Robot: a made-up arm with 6 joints. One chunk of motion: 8 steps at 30 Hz.
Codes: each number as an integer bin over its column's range. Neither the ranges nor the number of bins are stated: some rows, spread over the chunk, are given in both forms.
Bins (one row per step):
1: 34 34 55 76 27 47
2: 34 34 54 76 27 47
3: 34 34 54 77 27 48
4: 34 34 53 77 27 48
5: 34 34 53 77 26 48
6: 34 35 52 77 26 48
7: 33 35 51 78 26 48
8: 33 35 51 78 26 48
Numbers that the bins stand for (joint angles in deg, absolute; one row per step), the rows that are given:
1: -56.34 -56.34 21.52 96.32 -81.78 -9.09
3: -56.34 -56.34 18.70 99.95 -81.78 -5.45
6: -56.34 -52.70 13.07 99.95 -85.41 -5.45
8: -59.97 -52.70 10.25 103.58 -85.41 -5.45
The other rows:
2: -56.34 -56.34 18.70 96.32 -81.78 -9.09
4: -56.34 -56.34 15.89 99.95 -81.78 -5.45
5: -56.34 -56.34 15.89 99.95 -85.41 -5.45
7: -59.97 -52.70 10.25 103.58 -85.41 -5.45

